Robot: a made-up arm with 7 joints. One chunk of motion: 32 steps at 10 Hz.
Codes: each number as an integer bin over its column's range. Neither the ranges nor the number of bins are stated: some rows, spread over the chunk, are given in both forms.
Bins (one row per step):
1: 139 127 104 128 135 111 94
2: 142 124 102 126 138 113 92
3: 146 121 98 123 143 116 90
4: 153 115 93 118 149 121 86
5: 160 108 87 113 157 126 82
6: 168 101 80 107 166 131 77
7: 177 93 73 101 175 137 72
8: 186 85 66 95 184 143 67
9: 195 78 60 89 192 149 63
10: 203 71 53 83 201 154 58
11: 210 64 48 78 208 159 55
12: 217 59 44 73 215 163 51
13: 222 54 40 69 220 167 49
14: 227 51 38 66 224 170 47
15: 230 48 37 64 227 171 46
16: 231 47 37 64 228 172 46
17: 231 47 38 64 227 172 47
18: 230 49 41 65 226 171 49
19: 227 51 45 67 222 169 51
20: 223 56 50 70 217 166 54
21: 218 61 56 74 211 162 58
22: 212 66 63 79 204 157 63
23: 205 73 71 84 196 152 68
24: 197 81 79 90 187 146 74
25: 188 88 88 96 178 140 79
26: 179 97 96 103 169 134 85
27: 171 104 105 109 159 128 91
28: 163 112 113 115 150 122 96
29: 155 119 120 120 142 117 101
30: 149 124 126 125 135 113 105
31: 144 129 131 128 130 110 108
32: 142 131 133 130 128 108 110
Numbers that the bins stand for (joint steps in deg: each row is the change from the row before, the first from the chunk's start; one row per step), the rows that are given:
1: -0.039 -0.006 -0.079 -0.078 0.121 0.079 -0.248
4: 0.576 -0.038 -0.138 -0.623 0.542 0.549 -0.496
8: 2.027 -0.117 -0.281 -1.878 1.594 1.584 -1.084
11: 3.082 -0.172 -0.376 -2.805 2.316 2.336 -1.456
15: 3.961 -0.214 -0.434 -3.569 2.888 2.900 -1.735
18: 3.961 -0.211 -0.413 -3.514 2.858 2.900 -1.642
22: 3.170 -0.167 -0.296 -2.751 2.196 2.242 -1.208
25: 2.115 -0.109 -0.164 -1.823 1.414 1.443 -0.713
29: 0.664 -0.027 0.005 -0.514 0.331 0.361 -0.031
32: 0.092 0.004 0.074 0.031 -0.090 -0.062 0.248
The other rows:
2: 0.092 -0.014 -0.090 -0.187 0.211 0.173 -0.310
3: 0.268 -0.022 -0.111 -0.350 0.361 0.314 -0.372
5: 0.884 -0.056 -0.169 -0.896 0.782 0.784 -0.620
6: 1.235 -0.075 -0.206 -1.223 1.053 1.020 -0.775
7: 1.631 -0.096 -0.244 -1.551 1.324 1.302 -0.929
9: 2.422 -0.135 -0.312 -2.205 1.835 1.866 -1.208
10: 2.774 -0.153 -0.349 -2.532 2.106 2.101 -1.363
12: 3.389 -0.185 -0.397 -3.078 2.527 2.524 -1.580
13: 3.609 -0.198 -0.418 -3.296 2.677 2.712 -1.642
14: 3.829 -0.206 -0.429 -3.460 2.798 2.853 -1.704
16: 4.005 -0.217 -0.434 -3.569 2.918 2.947 -1.735
17: 4.005 -0.217 -0.429 -3.569 2.888 2.947 -1.704
19: 3.829 -0.206 -0.392 -3.405 2.737 2.806 -1.580
20: 3.653 -0.193 -0.365 -3.242 2.587 2.665 -1.487
21: 3.433 -0.180 -0.334 -3.023 2.407 2.477 -1.363
23: 2.862 -0.148 -0.254 -2.478 1.955 2.007 -1.053
24: 2.510 -0.127 -0.212 -2.151 1.685 1.725 -0.867
26: 1.719 -0.085 -0.122 -1.441 1.143 1.161 -0.527
27: 1.367 -0.067 -0.074 -1.114 0.842 0.879 -0.341
28: 1.016 -0.046 -0.032 -0.787 0.572 0.596 -0.186
30: 0.400 -0.014 0.037 -0.241 0.121 0.173 0.093
31: 0.180 -0.001 0.064 -0.078 -0.030 0.032 0.186

